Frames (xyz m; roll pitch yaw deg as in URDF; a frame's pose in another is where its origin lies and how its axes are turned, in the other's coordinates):
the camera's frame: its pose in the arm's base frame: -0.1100 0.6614 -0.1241 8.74 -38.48 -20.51
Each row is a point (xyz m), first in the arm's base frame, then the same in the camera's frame.
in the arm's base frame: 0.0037 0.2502 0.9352
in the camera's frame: 0.8553 -0.2390 0.7180
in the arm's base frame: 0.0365 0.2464 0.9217
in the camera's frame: 0.8720 -0.2358 0.6866
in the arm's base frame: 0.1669 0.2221 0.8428
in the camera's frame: 0.9252 -0.2348 0.5417
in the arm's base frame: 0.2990 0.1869 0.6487
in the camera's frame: 0.9109 -0.2576 0.3059
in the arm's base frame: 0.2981 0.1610 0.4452
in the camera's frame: 0.7907 -0.3069 0.1471
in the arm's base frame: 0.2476 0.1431 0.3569
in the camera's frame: 0.7037 -0.3476 0.1092
